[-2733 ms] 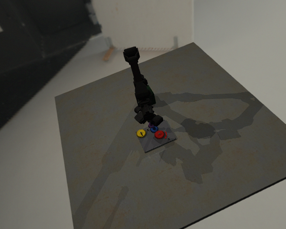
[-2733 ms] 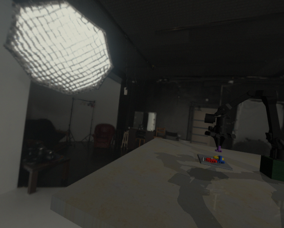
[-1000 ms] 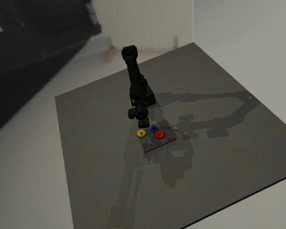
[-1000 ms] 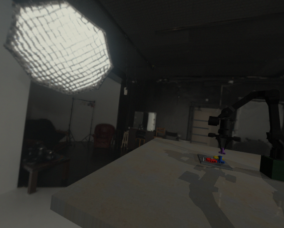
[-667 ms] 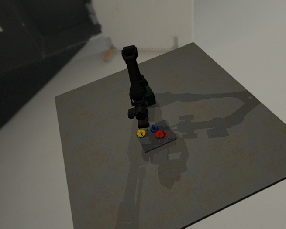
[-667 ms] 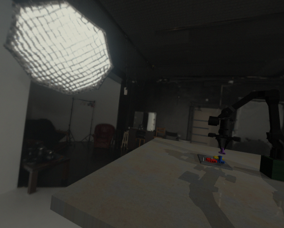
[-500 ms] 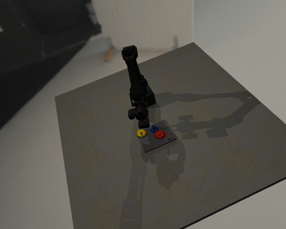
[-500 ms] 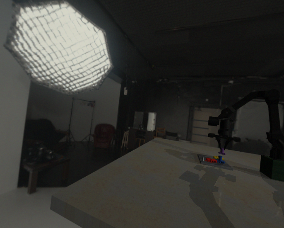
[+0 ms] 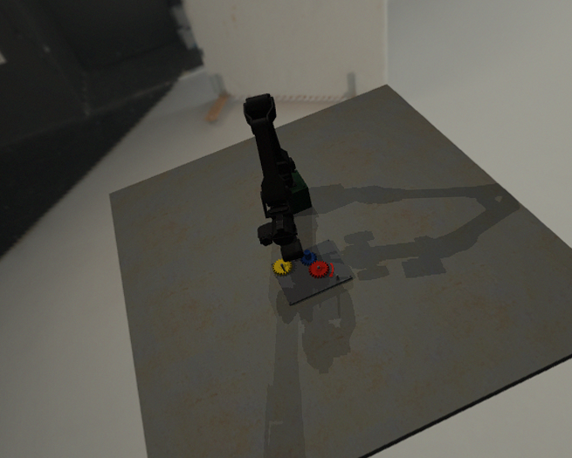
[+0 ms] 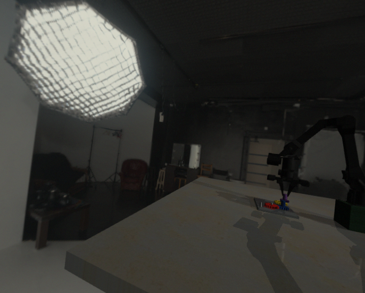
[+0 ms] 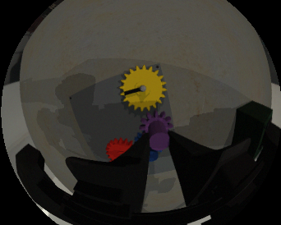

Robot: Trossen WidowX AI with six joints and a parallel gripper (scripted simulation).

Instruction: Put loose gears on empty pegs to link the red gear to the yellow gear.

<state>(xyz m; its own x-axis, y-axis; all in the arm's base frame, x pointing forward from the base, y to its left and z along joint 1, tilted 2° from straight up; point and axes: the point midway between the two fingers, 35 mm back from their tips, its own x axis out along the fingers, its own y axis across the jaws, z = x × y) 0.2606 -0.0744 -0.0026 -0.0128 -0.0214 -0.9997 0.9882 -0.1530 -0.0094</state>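
Right now the blue gear is 10 mm ahead of my gripper tip, 40 mm to the left of it and 40 mm below it. Also, from my gripper tip: purple gear 10 mm below; yellow gear 10 mm ahead, 50 mm to the right, 50 mm below; red gear 70 mm ahead, 60 mm to the left, 50 mm below.
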